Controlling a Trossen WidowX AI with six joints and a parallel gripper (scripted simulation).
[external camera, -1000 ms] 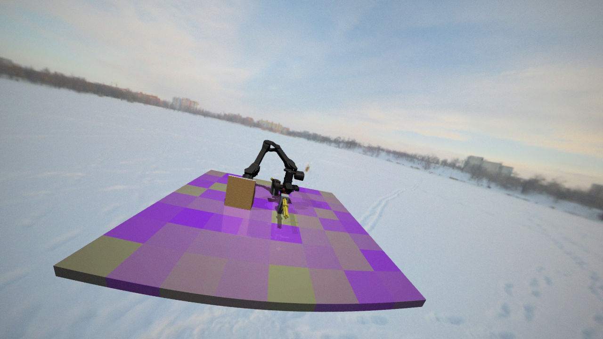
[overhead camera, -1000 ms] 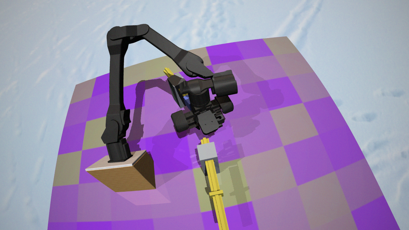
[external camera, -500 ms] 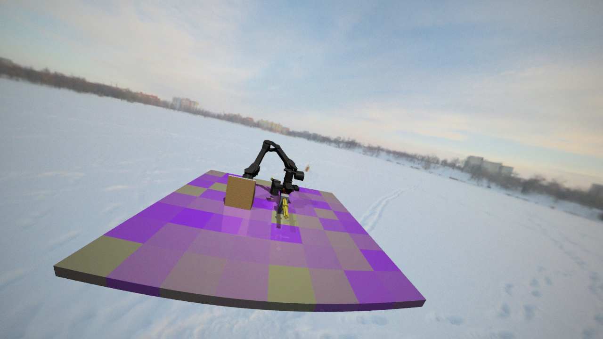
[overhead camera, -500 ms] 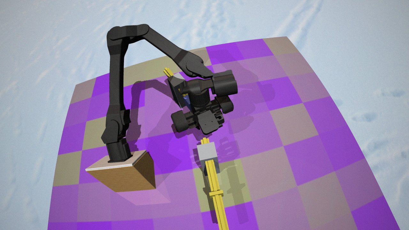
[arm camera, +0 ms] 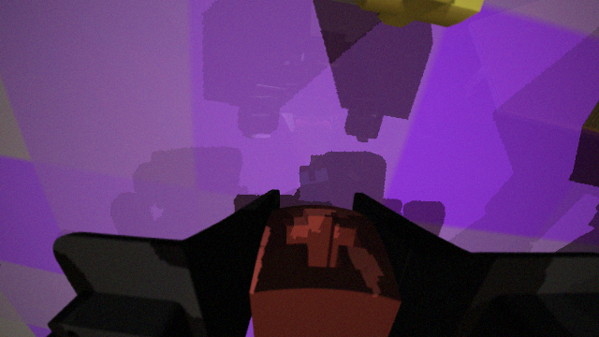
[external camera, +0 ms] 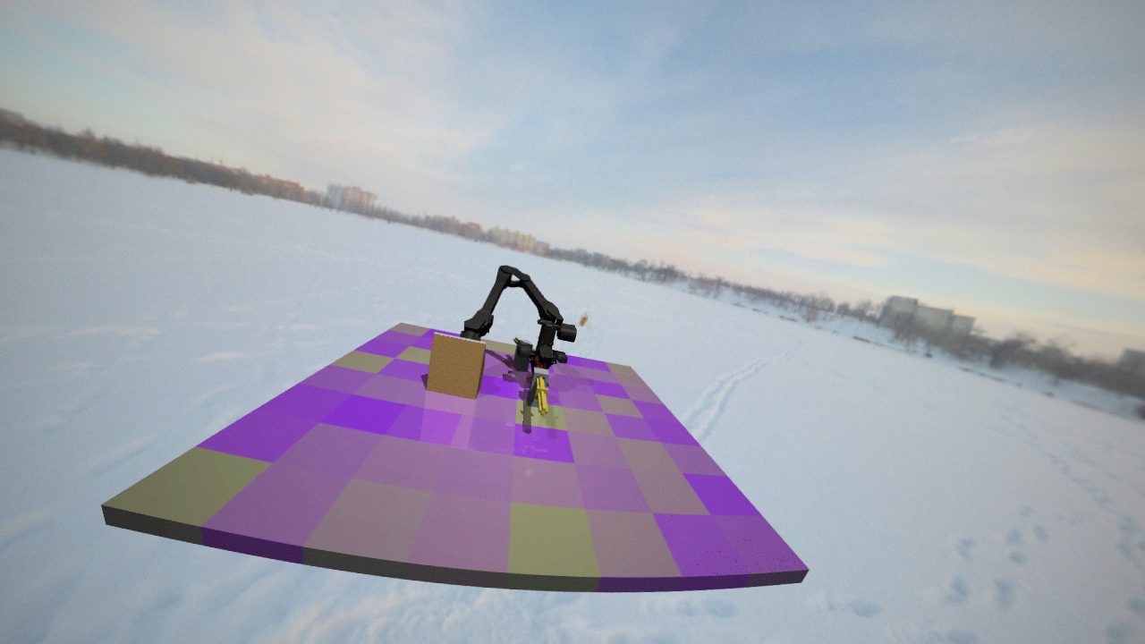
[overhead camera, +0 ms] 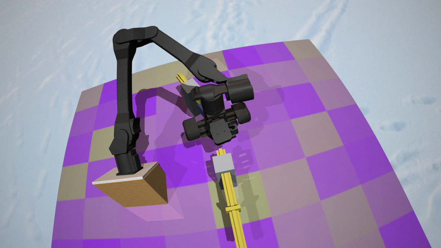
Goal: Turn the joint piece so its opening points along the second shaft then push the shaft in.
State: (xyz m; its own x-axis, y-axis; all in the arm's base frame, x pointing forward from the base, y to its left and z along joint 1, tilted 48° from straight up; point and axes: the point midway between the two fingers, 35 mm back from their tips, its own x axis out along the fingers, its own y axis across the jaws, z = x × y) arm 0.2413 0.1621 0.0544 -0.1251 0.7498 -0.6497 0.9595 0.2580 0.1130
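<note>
Right now the red square joint piece is 1 cm to the left of my gripper tip and 4 cm above it.
</note>
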